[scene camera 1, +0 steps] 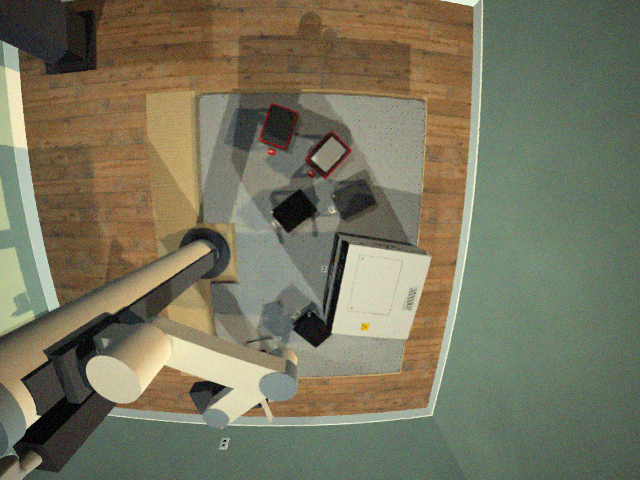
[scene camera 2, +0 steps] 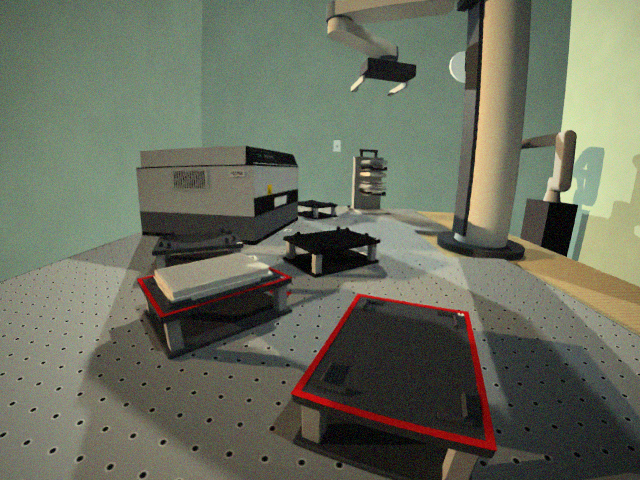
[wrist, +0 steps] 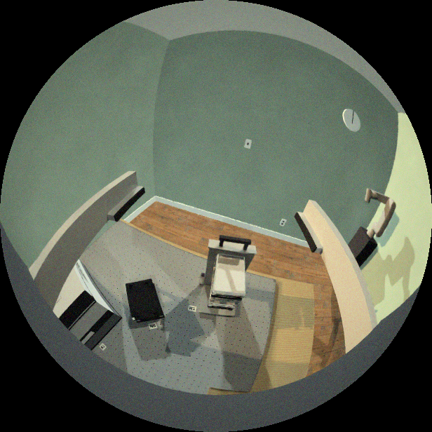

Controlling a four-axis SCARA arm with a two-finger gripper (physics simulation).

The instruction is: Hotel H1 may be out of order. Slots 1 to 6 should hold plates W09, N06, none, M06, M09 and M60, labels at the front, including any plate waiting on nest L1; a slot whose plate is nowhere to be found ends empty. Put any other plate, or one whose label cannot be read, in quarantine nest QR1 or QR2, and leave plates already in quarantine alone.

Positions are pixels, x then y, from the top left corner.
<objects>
The gripper shows in scene camera 1, in scene camera 2 and in the wrist view (222, 191). The same spot on the gripper: (scene camera 1: 201, 392) is (scene camera 2: 406, 63).
</objects>
